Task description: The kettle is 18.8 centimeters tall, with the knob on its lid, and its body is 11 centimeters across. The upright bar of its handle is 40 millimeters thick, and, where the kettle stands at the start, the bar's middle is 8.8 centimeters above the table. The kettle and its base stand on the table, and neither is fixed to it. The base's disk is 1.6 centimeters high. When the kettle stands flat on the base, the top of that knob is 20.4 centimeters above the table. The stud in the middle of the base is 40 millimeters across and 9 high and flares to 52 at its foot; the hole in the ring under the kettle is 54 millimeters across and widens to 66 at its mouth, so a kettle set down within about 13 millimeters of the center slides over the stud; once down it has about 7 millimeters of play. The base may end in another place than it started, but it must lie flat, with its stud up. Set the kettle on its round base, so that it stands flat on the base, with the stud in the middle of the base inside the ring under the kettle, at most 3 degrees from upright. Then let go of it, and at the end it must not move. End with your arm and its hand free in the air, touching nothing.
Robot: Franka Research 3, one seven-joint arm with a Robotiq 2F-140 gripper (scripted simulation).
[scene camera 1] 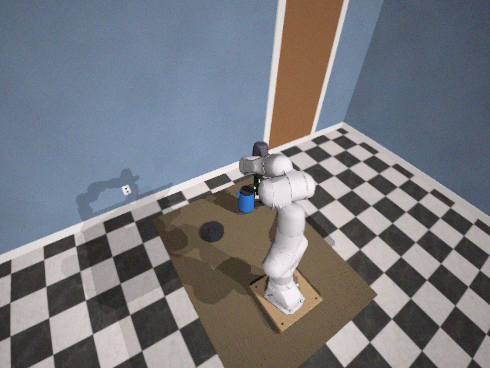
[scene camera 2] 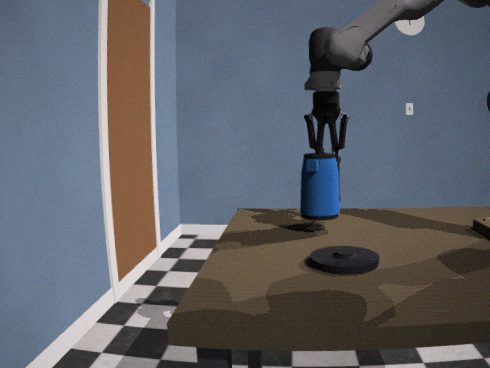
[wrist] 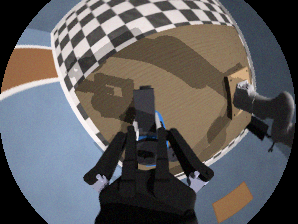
Path:
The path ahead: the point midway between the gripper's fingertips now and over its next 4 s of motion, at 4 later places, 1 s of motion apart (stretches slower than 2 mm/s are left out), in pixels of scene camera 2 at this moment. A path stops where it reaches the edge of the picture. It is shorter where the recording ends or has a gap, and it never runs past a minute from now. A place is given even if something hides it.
My gripper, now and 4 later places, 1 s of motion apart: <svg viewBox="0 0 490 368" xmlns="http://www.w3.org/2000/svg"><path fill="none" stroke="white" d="M327 173L325 171L328 172L336 176L346 181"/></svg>

